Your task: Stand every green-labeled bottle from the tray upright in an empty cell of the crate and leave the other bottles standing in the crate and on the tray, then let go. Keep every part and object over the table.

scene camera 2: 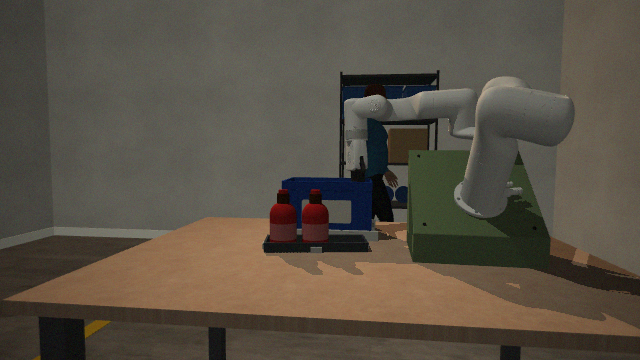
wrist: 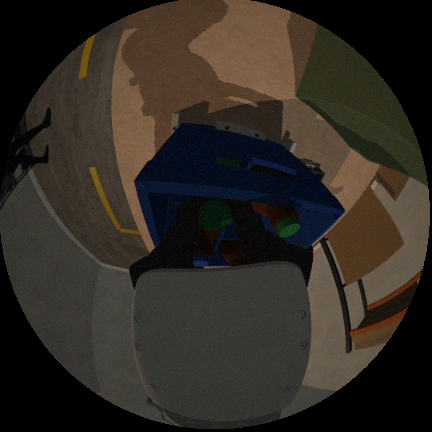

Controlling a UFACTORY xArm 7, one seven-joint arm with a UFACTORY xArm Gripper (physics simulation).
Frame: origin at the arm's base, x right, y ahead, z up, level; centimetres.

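Seen in the pictures: arm's base, origin of its link: (scene camera 2: 479,198).
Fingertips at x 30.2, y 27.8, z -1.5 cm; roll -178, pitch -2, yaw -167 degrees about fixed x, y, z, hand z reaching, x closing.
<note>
Offsets run from my fingertips to a thing's top centre. "spot": to the spot under its first point.
My gripper (scene camera 2: 358,175) (wrist: 213,195) is shut on the green-capped bottle {dx +0.0, dy +0.3, dz +3.3 cm} (wrist: 215,214) at its top, with the fingertips down at the rim of the blue crate {dx -3.1, dy +9.9, dz +4.2 cm} (scene camera 2: 362,207) (wrist: 205,150). The bottle's body is inside the crate, hidden by the crate wall in the scene view, so its label and base do not show. A brown bottle with a green cap {spot: dx -7.9, dy +1.3, dz +3.0 cm} (wrist: 288,227) stands in the crate to the right in the wrist view. Two red bottles {dx -23.1, dy +22.7, dz +2.7 cm} (scene camera 2: 283,222) {dx -22.7, dy +13.9, dz +2.7 cm} (scene camera 2: 315,222) with pale red labels stand upright on the black tray {spot: dx -27.5, dy +4.5, dz -12.0 cm} (scene camera 2: 350,247).
The tray is in front of the crate in the scene view. Dark brown shapes and a blue cap {spot: dx +1.2, dy +8.9, dz +3.0 cm} (wrist: 200,261) show deeper in the crate. The green block (scene camera 2: 435,200) (wrist: 360,75) under the arm stands right of the crate. A person (scene camera 2: 377,145) is behind the table.
</note>
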